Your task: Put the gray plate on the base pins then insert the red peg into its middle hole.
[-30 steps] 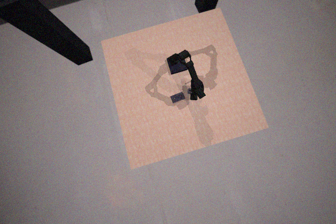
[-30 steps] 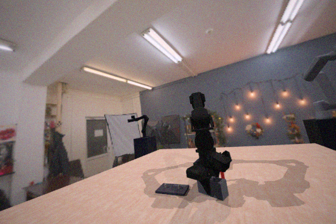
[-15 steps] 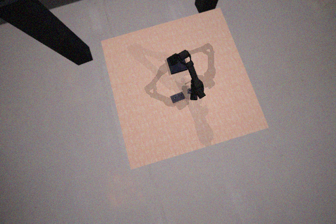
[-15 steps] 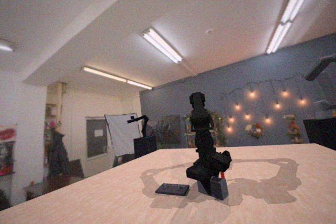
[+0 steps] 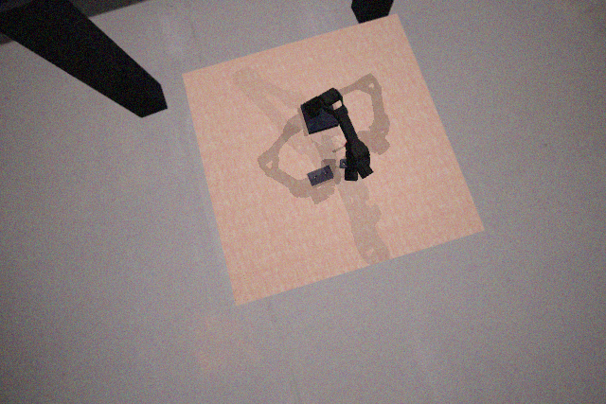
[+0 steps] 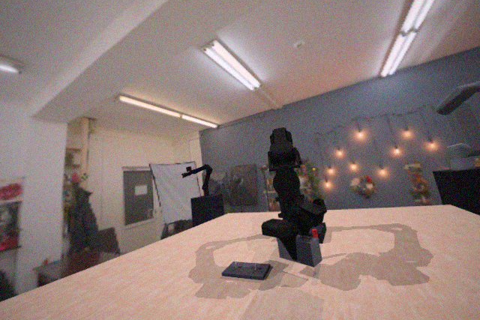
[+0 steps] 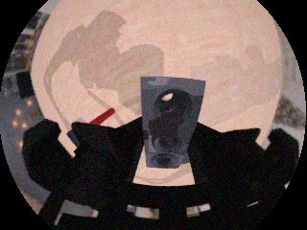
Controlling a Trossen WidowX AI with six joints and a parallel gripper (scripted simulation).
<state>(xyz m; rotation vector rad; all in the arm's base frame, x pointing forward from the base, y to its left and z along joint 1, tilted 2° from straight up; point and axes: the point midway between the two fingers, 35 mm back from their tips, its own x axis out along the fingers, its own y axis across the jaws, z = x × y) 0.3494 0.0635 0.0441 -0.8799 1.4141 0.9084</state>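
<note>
The base is 10 mm behind my gripper tip, 150 mm to the right of it and 40 mm below it. From my gripper tip the other things lie so: red peg: 110 mm behind, 30 mm to the left, 10 mm below; gray plate: 30 mm above.
</note>
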